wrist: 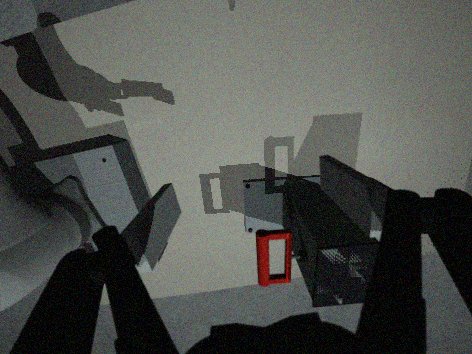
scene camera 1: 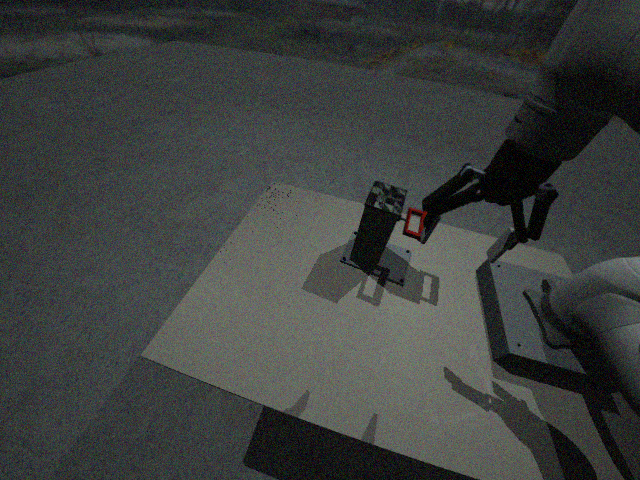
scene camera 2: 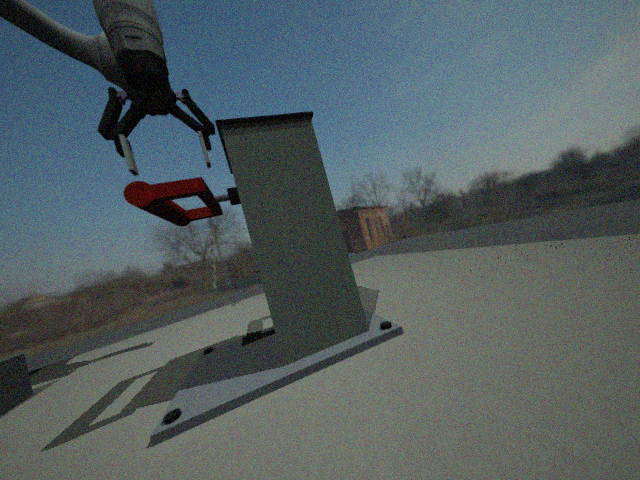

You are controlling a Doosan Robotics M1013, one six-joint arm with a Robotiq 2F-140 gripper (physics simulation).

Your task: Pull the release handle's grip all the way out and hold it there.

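Observation:
The release handle's red grip (scene camera 1: 416,210) (scene camera 2: 142,194) (wrist: 262,259) is a rectangular loop with a thick outer bar. It sits beside the dark green post (scene camera 1: 373,237) (scene camera 2: 299,232) (wrist: 345,275), joined by a short thin rod (scene camera 2: 222,197). My gripper (scene camera 1: 458,249) (scene camera 2: 171,169) (wrist: 247,185) is open, its fingers wide apart and empty. In the scene camera 2 view the fingertips show a little above the grip, one over its outer end and the other near the post. In the scene camera 1 view one finger overlaps the grip's outer side. Contact cannot be told.
The post stands on a bolted base plate (scene camera 1: 400,260) (scene camera 2: 232,392) (wrist: 262,202) on a pale slab (scene camera 1: 232,330). A grey block (scene camera 1: 522,310) (wrist: 112,175) under the arm's base stands beside it. The post's top rises near one finger in the wrist view. Shadows cross the slab.

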